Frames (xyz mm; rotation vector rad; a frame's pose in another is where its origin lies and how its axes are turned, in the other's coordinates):
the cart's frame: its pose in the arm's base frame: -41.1 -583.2 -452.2 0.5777 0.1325 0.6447
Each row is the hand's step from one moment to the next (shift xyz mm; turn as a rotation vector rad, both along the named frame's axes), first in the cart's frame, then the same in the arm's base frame.
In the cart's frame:
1: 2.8 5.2 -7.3 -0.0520 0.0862 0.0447
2: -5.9 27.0 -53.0 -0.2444 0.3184 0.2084
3: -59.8 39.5 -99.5 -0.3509 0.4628 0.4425
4: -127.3 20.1 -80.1 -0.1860 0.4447 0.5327
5: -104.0 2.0 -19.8 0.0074 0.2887 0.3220
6: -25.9 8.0 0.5 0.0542 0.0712 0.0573
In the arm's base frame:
1: -2.6 8.5 -3.1 -0.0741 0.0038 0.0814
2: -34.4 38.7 -29.9 -0.3027 -0.0377 0.3339
3: -97.5 36.1 -65.0 -0.3960 -0.1173 0.6021
4: -135.4 -26.1 -63.4 -0.2288 -0.0719 0.6772
5: -89.7 -52.0 -21.5 -0.0533 0.0415 0.4272
6: -24.7 -10.6 3.3 0.0222 0.0520 0.0900

